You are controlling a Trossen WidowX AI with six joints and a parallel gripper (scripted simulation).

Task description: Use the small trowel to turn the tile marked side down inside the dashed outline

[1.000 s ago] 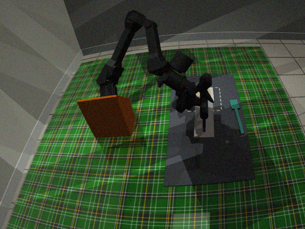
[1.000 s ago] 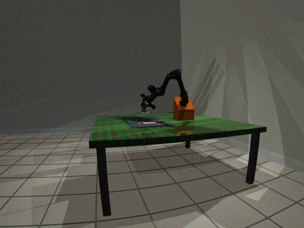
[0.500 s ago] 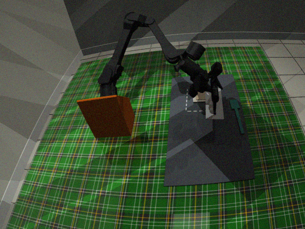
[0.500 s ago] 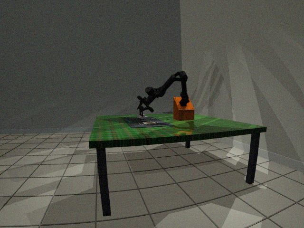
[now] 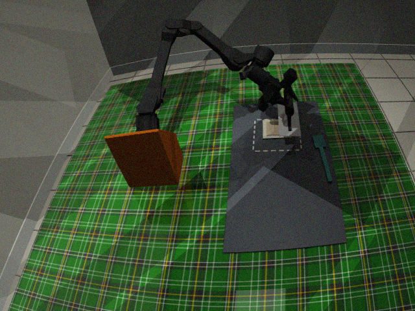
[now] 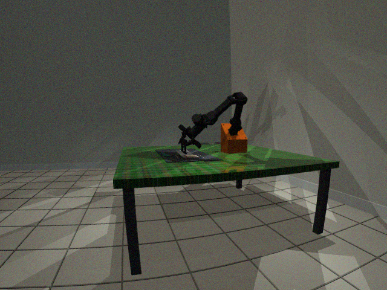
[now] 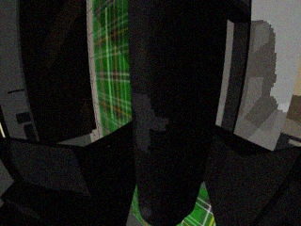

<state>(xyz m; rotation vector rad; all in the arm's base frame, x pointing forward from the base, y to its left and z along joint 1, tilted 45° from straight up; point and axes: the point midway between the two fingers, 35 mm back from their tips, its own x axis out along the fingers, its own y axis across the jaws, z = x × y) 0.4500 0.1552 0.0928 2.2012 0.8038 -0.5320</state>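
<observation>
The teal trowel lies 70 mm ahead of my gripper tip, 170 mm to the right of it and 80 mm below it. The rest, counted from my gripper tip: tile 80 mm behind, 30 mm to the right, 80 mm below; then dark grey mat 70 mm behind, 190 mm to the right, 100 mm below.
</observation>
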